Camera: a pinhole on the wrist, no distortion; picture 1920 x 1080 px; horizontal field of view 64.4 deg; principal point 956.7 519.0 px. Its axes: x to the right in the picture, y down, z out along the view. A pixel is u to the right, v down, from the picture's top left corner.
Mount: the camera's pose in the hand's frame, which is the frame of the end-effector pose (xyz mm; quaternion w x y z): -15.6 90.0 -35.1 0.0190 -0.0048 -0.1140 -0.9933
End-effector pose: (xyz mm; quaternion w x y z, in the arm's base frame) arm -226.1 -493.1 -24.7 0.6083 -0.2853 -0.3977 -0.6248
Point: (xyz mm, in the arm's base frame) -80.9 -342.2 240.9
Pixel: 222 369
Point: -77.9 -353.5 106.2
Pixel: 696 277
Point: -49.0 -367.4 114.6
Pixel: 598 54
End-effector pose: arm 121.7 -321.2 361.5 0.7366 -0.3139 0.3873 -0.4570
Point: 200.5 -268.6 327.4
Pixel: 996 1017
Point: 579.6 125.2 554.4
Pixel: 1798 517
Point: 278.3 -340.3 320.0
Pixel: 34 866
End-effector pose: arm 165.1 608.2 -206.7 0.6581 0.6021 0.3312 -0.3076
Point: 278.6 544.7 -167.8
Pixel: 249 634
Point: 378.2 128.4 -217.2
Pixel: 527 788
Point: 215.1 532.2 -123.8
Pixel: 1267 966
